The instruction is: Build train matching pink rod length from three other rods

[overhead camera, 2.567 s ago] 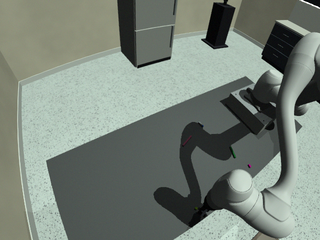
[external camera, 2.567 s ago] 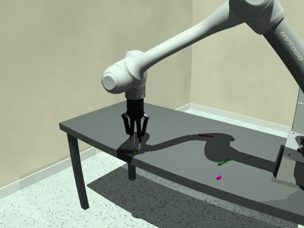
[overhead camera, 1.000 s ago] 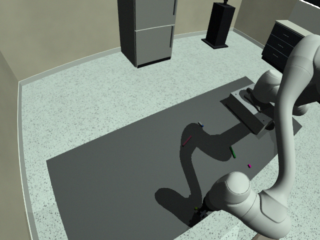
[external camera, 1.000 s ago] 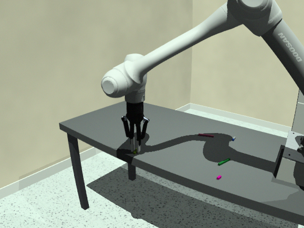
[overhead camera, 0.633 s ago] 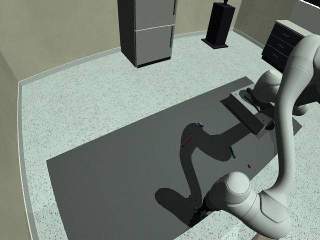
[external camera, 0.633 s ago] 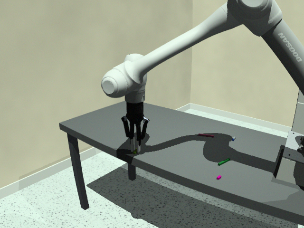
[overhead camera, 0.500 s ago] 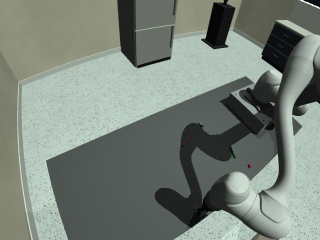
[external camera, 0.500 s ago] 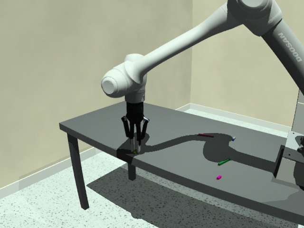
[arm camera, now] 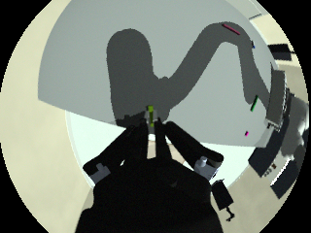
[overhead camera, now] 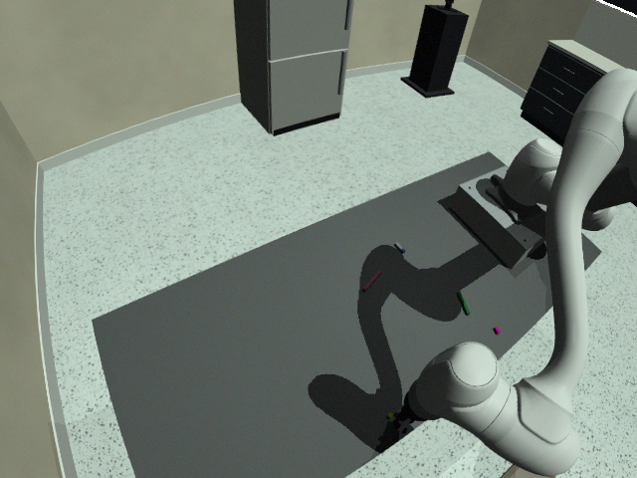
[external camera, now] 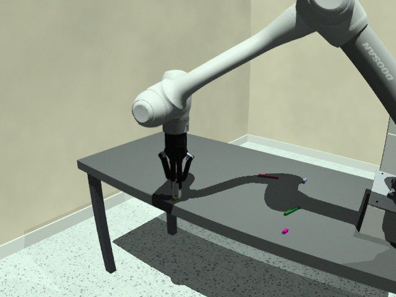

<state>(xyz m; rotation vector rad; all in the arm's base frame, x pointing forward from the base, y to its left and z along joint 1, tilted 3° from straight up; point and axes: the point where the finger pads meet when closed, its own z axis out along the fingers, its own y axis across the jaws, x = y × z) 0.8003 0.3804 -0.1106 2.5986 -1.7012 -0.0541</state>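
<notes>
My gripper is now 3 cm above the lime rod. The rest, counted from my hand: magenta rod: 43 cm behind, 5 cm to the right, 3 cm below; then pink rod: 17 cm behind, 39 cm to the right, 3 cm below; then green rod: 39 cm behind, 18 cm to the right, 3 cm below.
</notes>
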